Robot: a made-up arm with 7 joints. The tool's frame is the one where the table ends. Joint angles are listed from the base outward.
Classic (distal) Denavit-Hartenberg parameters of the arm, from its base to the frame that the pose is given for. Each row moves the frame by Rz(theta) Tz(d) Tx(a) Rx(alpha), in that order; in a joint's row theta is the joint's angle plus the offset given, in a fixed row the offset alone. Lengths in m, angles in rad.
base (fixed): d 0.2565; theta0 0; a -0.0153; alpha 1.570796
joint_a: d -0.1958; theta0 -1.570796; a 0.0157; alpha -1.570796
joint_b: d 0.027; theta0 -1.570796; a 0; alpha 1.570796
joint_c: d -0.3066; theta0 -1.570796; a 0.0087; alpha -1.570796
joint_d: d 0.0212; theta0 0; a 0.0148; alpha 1.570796
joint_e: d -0.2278; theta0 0; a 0.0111; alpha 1.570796
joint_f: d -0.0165; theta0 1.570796; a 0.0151; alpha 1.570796
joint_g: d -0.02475; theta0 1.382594; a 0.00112; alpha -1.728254
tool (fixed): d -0.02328; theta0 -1.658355; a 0; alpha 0
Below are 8 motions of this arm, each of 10 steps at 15 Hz.
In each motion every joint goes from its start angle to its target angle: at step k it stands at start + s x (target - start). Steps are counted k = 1, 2, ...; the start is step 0. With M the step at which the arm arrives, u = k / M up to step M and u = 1 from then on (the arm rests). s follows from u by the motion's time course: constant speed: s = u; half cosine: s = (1 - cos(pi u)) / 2; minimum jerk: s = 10 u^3 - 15 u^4 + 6 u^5.
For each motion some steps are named. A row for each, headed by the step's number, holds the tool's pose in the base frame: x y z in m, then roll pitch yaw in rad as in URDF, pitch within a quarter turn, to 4 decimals.
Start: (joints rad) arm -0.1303 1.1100 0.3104 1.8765 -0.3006 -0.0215 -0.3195
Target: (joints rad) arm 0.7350 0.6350 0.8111 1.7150 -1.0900 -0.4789 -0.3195
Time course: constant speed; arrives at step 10
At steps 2, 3, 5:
2: 0.2014 0.4450 0.1282 0.5510 -0.1204 1.2704
3: 0.2109 0.4506 0.1407 0.4421 -0.1853 1.3280
5: 0.2259 0.4613 0.1653 0.2336 -0.2713 1.4762

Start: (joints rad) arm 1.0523 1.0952 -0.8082 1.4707 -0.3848 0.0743 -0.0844
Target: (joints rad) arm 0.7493 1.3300 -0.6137 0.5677 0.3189 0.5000 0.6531
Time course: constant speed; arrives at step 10
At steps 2, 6, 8, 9, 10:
2: 0.3089 0.4631 0.1925 1.2622 0.1184 1.5147
6: 0.2724 0.5524 0.1786 1.7703 0.4449 2.1721
8: 0.2423 0.5971 0.1767 2.0600 0.5442 2.5533
9: 0.2239 0.6186 0.1771 2.2088 0.5785 2.7521
10: 0.2034 0.6391 0.1786 2.3581 0.6039 2.9538

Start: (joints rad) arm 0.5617 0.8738 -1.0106 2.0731 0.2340 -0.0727 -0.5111
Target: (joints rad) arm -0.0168 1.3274 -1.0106 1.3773 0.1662 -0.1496 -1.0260
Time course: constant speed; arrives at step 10
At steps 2, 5, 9, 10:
2: 0.1799 0.2927 0.0236 0.7560 0.8693 0.5344
5: 0.1444 0.3593 -0.0178 1.0966 0.7958 1.0853
9: 0.0762 0.4613 -0.0333 1.3291 0.4526 1.5104
10: 0.0582 0.4875 -0.0282 1.3513 0.3447 1.5639

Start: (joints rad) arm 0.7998 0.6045 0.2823 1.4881 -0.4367 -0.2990 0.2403
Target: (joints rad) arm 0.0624 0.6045 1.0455 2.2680 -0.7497 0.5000 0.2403
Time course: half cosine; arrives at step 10
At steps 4, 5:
4: 0.2682 0.4082 0.1758 0.4721 0.2996 1.2999
5: 0.2365 0.4070 0.1687 0.4697 0.3454 1.4584

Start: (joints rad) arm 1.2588 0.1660 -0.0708 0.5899 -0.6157 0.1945 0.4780
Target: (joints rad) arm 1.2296 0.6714 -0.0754 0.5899 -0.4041 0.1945 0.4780
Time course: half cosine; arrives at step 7
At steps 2, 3, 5, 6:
2: 0.4814 0.2748 0.2192 1.4683 0.9437 1.4795
3: 0.4711 0.3218 0.2202 1.4625 0.9505 1.5590
5: 0.4349 0.4161 0.2279 1.4338 0.9613 1.7123
6: 0.4191 0.4449 0.2320 1.4193 0.9638 1.7579

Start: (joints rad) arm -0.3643 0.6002 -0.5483 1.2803 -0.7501 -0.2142 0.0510
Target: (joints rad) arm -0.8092 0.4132 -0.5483 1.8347 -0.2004 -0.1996 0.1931
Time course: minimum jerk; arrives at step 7
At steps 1, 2, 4, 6, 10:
1: -0.0234 0.3149 -0.1673 2.2909 0.6000 1.2712
2: -0.0398 0.2966 -0.1618 2.3058 0.7066 1.3179
4: -0.0997 0.2314 -0.1213 2.5523 1.1211 1.6877
6: -0.1328 0.1954 -0.0783 -2.9714 1.3091 2.5385
10: -0.1347 0.1933 -0.0750 -2.8905 1.3118 2.6260

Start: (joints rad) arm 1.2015 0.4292 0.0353 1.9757 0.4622 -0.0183 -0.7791
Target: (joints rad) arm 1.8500 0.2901 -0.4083 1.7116 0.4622 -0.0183 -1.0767
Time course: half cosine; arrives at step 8
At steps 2, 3, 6, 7, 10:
2: 0.2744 0.2365 0.3821 -0.8397 -0.2272 -0.0296
3: 0.2720 0.2218 0.4093 -0.8419 -0.2601 -0.0628
6: 0.2424 0.1690 0.4962 -0.8088 -0.3703 -0.1388
7: 0.2329 0.1581 0.5118 -0.7975 -0.3933 -0.1461
10: 0.2294 0.1543 0.5171 -0.7933 -0.4016 -0.1480

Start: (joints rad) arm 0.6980 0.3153 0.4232 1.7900 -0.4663 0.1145 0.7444
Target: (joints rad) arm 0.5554 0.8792 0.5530 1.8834 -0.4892 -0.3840 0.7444
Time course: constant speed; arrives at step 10
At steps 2, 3, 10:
2: 0.2913 0.3549 0.1965 0.7747 0.4477 0.9698
3: 0.2824 0.3693 0.1993 0.8052 0.3641 1.0138
10: 0.2137 0.4493 0.2461 1.0069 -0.2620 1.1902

